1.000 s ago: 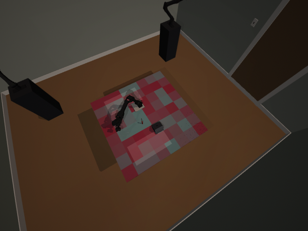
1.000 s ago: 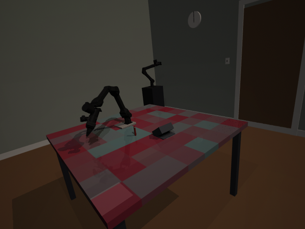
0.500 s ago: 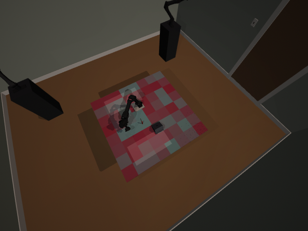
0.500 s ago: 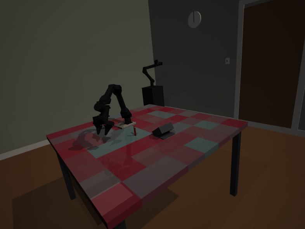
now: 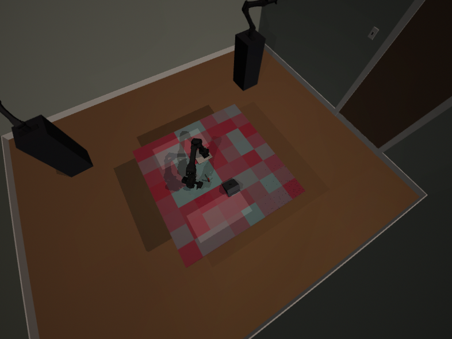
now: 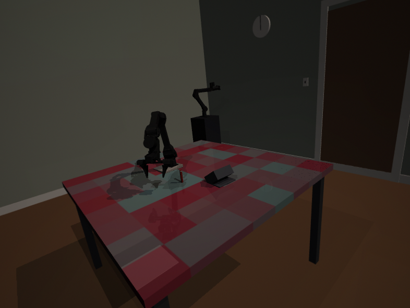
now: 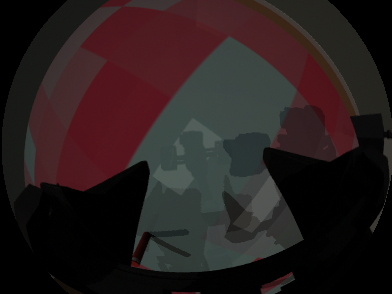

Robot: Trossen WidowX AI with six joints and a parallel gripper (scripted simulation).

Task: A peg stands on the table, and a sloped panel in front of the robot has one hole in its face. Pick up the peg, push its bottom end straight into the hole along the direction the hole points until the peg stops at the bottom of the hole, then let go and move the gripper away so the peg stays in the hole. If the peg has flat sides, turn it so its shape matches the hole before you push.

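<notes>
The red peg lies 18 cm to the left of my gripper tip and 4 cm below it. The rest, counted from my gripper tip: dark sloped panel 17 cm ahead, 32 cm to the left, 6 cm below.
</notes>
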